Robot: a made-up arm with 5 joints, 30 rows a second.
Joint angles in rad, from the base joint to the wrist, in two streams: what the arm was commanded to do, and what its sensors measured. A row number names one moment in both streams.
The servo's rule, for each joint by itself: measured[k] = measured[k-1] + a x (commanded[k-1-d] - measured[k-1]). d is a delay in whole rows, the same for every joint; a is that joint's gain. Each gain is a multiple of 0.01, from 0.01 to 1. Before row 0 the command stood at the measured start. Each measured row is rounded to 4 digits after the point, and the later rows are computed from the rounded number. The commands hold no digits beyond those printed.
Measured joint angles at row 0:
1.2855 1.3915 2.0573 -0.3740 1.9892
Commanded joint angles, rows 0 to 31:
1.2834 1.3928 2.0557 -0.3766 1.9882
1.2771 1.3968 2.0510 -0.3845 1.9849
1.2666 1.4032 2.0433 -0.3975 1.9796
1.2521 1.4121 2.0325 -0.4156 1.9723
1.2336 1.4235 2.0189 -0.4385 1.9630
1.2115 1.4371 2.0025 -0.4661 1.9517
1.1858 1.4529 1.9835 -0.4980 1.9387
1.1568 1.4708 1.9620 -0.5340 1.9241
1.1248 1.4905 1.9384 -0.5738 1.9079
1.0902 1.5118 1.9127 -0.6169 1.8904
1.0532 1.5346 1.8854 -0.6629 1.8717
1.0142 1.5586 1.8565 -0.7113 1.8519
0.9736 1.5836 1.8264 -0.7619 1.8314
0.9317 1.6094 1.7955 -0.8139 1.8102
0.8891 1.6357 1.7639 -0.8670 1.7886
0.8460 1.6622 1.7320 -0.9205 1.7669
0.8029 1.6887 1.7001 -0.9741 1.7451
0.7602 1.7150 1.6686 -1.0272 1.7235
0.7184 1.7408 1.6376 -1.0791 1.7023
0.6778 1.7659 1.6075 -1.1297 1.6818
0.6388 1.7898 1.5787 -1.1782 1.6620
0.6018 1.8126 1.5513 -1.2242 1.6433
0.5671 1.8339 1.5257 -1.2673 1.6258
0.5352 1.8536 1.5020 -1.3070 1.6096
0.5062 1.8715 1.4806 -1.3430 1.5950
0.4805 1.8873 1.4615 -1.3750 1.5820
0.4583 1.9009 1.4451 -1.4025 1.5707
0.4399 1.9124 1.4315 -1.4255 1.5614
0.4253 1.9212 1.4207 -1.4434 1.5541
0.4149 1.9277 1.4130 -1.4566 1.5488
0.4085 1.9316 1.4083 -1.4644 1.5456
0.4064 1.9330 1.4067 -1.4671 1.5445
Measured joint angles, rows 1 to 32:
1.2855 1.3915 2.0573 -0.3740 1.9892
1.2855 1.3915 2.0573 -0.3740 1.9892
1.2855 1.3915 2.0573 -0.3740 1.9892
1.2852 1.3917 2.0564 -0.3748 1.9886
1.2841 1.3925 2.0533 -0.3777 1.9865
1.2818 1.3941 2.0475 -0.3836 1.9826
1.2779 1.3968 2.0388 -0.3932 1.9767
1.2721 1.4008 2.0273 -0.4068 1.9689
1.2642 1.4062 2.0129 -0.4246 1.9591
1.2540 1.4132 1.9958 -0.4466 1.9475
1.2414 1.4218 1.9762 -0.4728 1.9342
1.2262 1.4321 1.9543 -0.5031 1.9192
1.2085 1.4441 1.9302 -0.5372 1.9028
1.1883 1.4577 1.9042 -0.5749 1.8851
1.1657 1.4728 1.8765 -0.6158 1.8662
1.1407 1.4894 1.8474 -0.6596 1.8464
1.1135 1.5074 1.8173 -0.7059 1.8258
1.0843 1.5266 1.7863 -0.7542 1.8046
1.0533 1.5469 1.7548 -0.8041 1.7831
1.0207 1.5682 1.7231 -0.8551 1.7614
0.9868 1.5902 1.6915 -0.9067 1.7398
0.9519 1.6128 1.6602 -0.9584 1.7184
0.9163 1.6358 1.6296 -1.0098 1.6975
0.8802 1.6589 1.6001 -1.0603 1.6773
0.8440 1.6820 1.5718 -1.1095 1.6579
0.8080 1.7048 1.5451 -1.1568 1.6396
0.7725 1.7271 1.5201 -1.2019 1.6225
0.7379 1.7488 1.4972 -1.2442 1.6068
0.7044 1.7696 1.4765 -1.2834 1.5927
0.6724 1.7893 1.4583 -1.3191 1.5802
0.6422 1.8078 1.4428 -1.3510 1.5695
0.6140 1.8248 1.4300 -1.3787 1.5607
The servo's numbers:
d 3
a 0.13 0.15 0.58 0.30 0.57

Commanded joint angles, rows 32 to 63:
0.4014 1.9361 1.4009 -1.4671 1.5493
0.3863 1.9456 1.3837 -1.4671 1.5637
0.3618 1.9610 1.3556 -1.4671 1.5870
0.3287 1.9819 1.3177 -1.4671 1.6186
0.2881 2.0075 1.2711 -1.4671 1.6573
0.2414 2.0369 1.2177 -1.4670 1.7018
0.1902 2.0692 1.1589 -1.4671 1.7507
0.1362 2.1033 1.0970 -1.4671 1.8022
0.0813 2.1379 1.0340 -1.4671 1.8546
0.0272 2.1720 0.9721 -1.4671 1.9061
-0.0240 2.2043 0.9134 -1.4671 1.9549
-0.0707 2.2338 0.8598 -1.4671 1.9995
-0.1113 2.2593 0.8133 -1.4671 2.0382
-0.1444 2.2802 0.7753 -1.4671 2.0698
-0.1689 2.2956 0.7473 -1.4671 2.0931
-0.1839 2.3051 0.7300 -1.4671 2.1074
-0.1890 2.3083 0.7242 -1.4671 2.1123
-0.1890 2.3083 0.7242 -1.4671 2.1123
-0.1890 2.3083 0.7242 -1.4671 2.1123
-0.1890 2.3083 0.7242 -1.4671 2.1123
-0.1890 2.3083 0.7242 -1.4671 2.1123
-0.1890 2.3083 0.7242 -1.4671 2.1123
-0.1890 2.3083 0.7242 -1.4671 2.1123
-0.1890 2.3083 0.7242 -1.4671 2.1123
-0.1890 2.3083 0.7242 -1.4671 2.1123
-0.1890 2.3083 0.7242 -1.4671 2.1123
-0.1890 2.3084 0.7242 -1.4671 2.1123
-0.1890 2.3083 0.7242 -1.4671 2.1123
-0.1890 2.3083 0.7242 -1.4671 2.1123
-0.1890 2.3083 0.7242 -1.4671 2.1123
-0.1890 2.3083 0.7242 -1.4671 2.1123
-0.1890 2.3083 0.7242 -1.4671 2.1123
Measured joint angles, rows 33 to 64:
0.5881 1.8402 1.4201 -1.4021 1.5539
0.5648 1.8539 1.4133 -1.4208 1.5492
0.5442 1.8658 1.4095 -1.4347 1.5465
0.5256 1.8763 1.4045 -1.4444 1.5481
0.5075 1.8867 1.3924 -1.4512 1.5570
0.4886 1.8978 1.3711 -1.4560 1.5741
0.4678 1.9104 1.3401 -1.4593 1.5995
0.4444 1.9250 1.3001 -1.4616 1.6324
0.4180 1.9418 1.2523 -1.4632 1.6720
0.3884 1.9609 1.1981 -1.4644 1.7169
0.3556 1.9823 1.1395 -1.4652 1.7655
0.3199 2.0056 1.0783 -1.4658 1.8163
0.2818 2.0306 1.0167 -1.4662 1.8675
0.2420 2.0567 0.9568 -1.4665 1.9173
0.2013 2.0833 0.9005 -1.4667 1.9642
0.1607 2.1097 0.8499 -1.4668 2.0064
0.1210 2.1353 0.8066 -1.4669 2.0425
0.0833 2.1593 0.7722 -1.4670 2.0713
0.0486 2.1812 0.7477 -1.4670 2.0919
0.0177 2.2003 0.7341 -1.4670 2.1035
-0.0092 2.2165 0.7284 -1.4670 2.1085
-0.0326 2.2303 0.7260 -1.4670 2.1107
-0.0529 2.2420 0.7250 -1.4670 2.1116
-0.0706 2.2519 0.7245 -1.4670 2.1120
-0.0860 2.2604 0.7243 -1.4670 2.1122
-0.0994 2.2676 0.7242 -1.4670 2.1123
-0.1110 2.2737 0.7242 -1.4670 2.1123
-0.1211 2.2789 0.7242 -1.4670 2.1123
-0.1299 2.2833 0.7242 -1.4670 2.1123
-0.1376 2.2871 0.7242 -1.4670 2.1123
-0.1443 2.2903 0.7242 -1.4670 2.1123
-0.1501 2.2930 0.7242 -1.4670 2.1123

